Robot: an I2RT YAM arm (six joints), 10 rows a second.
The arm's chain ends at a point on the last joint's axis. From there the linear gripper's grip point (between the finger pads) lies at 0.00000 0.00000 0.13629 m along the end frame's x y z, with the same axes.
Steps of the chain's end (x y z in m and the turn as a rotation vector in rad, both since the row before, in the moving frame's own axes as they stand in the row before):
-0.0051 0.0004 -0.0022 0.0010 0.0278 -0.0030
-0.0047 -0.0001 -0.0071 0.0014 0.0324 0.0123
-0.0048 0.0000 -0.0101 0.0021 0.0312 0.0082
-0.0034 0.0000 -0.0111 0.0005 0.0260 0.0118
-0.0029 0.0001 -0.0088 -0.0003 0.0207 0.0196
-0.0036 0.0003 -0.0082 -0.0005 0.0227 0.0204
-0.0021 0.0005 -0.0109 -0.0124 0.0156 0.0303
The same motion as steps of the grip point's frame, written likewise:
-0.0013 0.0003 -0.0023 0.0010 0.0278 -0.0030
-0.0003 -0.0003 -0.0072 0.0014 0.0324 0.0123
-0.0005 -0.0003 -0.0102 0.0021 0.0312 0.0082
0.0001 0.0000 -0.0111 0.0005 0.0260 0.0118
-0.0001 0.0002 -0.0088 -0.0003 0.0207 0.0196
-0.0005 0.0004 -0.0082 -0.0005 0.0227 0.0204
0.0000 0.0022 -0.0109 -0.0124 0.0156 0.0303

